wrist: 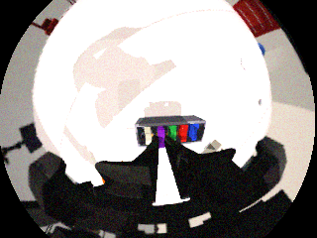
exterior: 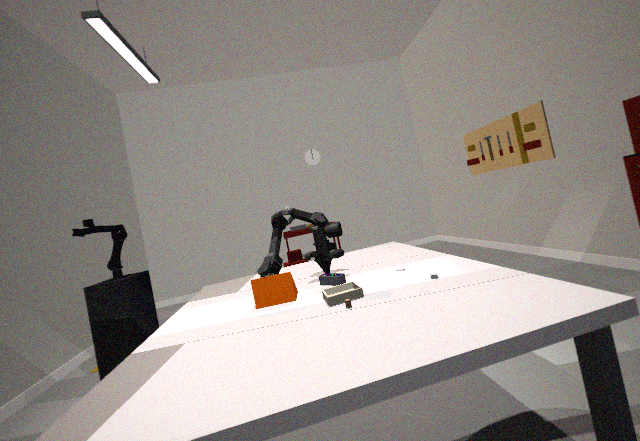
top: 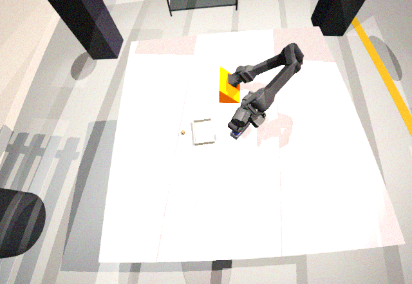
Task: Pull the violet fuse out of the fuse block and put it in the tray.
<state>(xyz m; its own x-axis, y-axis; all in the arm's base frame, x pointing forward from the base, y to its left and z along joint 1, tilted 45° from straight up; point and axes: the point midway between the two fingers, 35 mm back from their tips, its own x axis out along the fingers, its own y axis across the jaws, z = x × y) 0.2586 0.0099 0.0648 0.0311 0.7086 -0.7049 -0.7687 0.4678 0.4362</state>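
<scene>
The tray lies 20 cm to the right of my gripper tip, 4 cm below it and 3 cm ahead of it. The rest, counted from my gripper tip: pale cube 38 cm ahead, 22 cm to the right, 4 cm below; then brown cube 30 cm to the right, 4 cm ahead, 3 cm below; then violet fuse 1 cm below.
</scene>
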